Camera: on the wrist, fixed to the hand. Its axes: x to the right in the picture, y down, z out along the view.
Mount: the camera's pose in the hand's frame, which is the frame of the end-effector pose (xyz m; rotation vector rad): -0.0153 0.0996 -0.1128 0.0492 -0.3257 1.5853
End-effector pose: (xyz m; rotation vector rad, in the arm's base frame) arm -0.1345 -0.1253 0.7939 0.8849 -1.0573 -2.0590
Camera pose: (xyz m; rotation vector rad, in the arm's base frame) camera -0.0126 -0.2060 0.8327 -0.3550 -1.2895 -0.7779
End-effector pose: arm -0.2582 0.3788 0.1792 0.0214 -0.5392 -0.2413
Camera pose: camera -0.1912 0.4743 0.0829 -0.3942 -0.7396 1.3347
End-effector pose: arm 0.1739 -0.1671 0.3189 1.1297 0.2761 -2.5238
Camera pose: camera 0.2998 -0.2186 0.2528 0.4762 -0.5697 -1.1933
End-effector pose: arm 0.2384 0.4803 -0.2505 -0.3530 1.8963 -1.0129
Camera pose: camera 0.1685 0.6079 -0.2918 0.8773 1.2289 0.1057
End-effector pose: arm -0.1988 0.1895 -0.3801 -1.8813 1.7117 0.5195
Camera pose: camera -0.3075 0.1266 -0.2958 0.0077 2.5690 1.1779
